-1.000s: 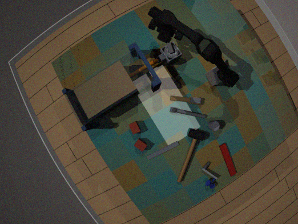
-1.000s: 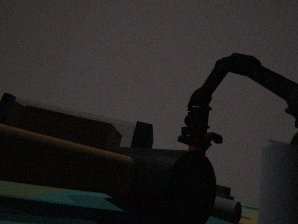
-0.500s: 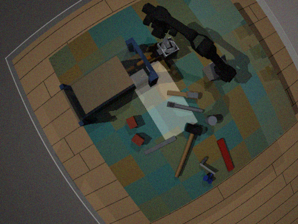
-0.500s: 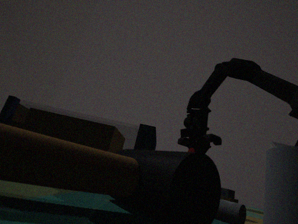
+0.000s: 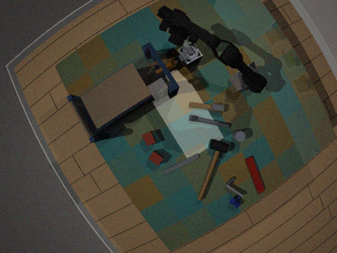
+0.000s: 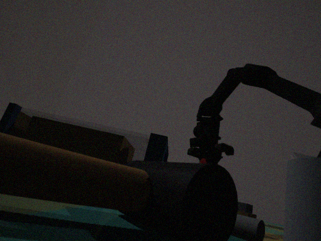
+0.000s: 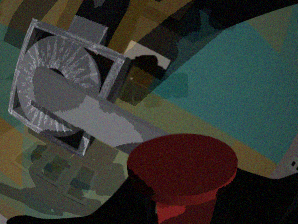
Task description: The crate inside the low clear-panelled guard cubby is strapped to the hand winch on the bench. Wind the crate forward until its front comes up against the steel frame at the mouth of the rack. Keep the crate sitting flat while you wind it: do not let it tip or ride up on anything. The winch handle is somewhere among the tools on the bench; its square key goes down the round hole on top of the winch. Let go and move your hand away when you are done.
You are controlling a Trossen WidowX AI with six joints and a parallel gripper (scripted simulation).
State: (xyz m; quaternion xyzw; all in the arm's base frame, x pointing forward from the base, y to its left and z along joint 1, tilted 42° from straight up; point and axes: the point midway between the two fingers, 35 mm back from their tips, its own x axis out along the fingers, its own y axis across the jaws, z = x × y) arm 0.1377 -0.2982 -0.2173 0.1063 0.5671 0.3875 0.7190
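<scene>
The blue steel frame is 170 mm ahead of my gripper tip, 80 mm to the left of it and 10 mm below it. Also, from my gripper tip: red-knobbed crank (30 mm to the left, 10 mm below); grey winch (90 mm to the left, 80 mm below, 10 mm behind); red knob (20 mm above, 10 mm behind).
</scene>
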